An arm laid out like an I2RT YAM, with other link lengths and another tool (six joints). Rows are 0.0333 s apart.
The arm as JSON. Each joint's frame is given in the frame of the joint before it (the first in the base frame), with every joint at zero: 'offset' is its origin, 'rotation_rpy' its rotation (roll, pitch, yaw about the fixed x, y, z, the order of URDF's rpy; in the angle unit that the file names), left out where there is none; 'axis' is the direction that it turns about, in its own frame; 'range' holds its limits. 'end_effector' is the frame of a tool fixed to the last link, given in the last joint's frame.
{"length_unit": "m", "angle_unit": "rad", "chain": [
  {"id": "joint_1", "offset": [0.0, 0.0, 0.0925], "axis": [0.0, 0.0, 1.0], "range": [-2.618, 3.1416]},
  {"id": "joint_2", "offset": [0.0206, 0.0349, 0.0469], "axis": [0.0, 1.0, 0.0], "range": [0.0, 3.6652]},
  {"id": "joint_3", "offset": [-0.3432, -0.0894, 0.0], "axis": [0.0, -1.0, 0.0], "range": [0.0, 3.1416]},
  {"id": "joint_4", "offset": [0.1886, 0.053, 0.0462], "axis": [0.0, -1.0, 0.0], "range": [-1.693, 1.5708]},
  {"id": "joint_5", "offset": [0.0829, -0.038, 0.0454], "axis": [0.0, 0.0, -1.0], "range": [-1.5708, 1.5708]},
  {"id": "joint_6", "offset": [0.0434, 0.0, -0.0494], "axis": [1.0, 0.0, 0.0], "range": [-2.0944, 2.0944]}
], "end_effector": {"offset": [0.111, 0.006, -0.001], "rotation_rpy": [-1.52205, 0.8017, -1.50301]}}
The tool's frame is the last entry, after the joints.
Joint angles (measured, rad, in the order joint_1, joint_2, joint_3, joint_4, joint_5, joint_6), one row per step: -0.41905 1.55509 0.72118 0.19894 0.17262 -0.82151; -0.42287 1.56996 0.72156 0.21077 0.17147 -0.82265; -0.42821 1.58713 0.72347 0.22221 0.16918 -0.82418; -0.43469 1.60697 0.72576 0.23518 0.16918 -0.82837; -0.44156 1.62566 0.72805 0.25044 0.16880 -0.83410; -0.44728 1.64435 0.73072 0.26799 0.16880 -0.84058; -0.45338 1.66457 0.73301 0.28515 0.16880 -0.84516; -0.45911 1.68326 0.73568 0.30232 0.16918 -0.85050; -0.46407 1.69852 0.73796 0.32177 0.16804 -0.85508; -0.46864 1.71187 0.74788 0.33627 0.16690 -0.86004; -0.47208 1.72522 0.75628 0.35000 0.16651 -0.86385; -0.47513 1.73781 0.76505 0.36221 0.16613 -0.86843; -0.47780 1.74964 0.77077 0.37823 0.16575 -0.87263; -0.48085 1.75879 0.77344 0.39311 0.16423 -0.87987; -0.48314 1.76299 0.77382 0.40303 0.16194 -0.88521; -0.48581 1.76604 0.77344 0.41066 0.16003 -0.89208
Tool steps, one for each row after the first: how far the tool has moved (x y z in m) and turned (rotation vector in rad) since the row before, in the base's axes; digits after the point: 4 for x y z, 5 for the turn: 0.0022 -0.0023 -0.0028 0.00097 0.00270 -0.00223; 0.0024 -0.0028 -0.0032 0.00183 0.00365 -0.00260; 0.0023 -0.0037 -0.0038 -0.00079 0.00618 -0.00400; 0.0024 -0.0039 -0.0031 -0.00298 0.00372 -0.00316; 0.0030 -0.0038 -0.0026 -0.00479 0.00179 -0.00187; 0.0028 -0.0040 -0.0034 -0.00258 0.00296 -0.00338; 0.0027 -0.0039 -0.0028 -0.00409 0.00173 -0.00287; 0.0030 -0.0035 -0.0014 -0.00517 -0.00380 -0.00134; 0.0041 -0.0039 0.0009 -0.00752 -0.00768 -0.00076; 0.0038 -0.0034 0.0002 -0.00621 -0.00598 -0.00093; 0.0037 -0.0033 0.0003 -0.00657 -0.00521 -0.00013; 0.0035 -0.0030 0.0003 -0.00706 -0.00673 0.00000; 0.0024 -0.0024 0.0001 -0.00781 -0.00407 0.00222; 0.0012 -0.0013 0.0003 -0.00518 -0.00320 0.00254; 0.0005 -0.0012 0.0001 -0.00552 -0.00060 0.00266
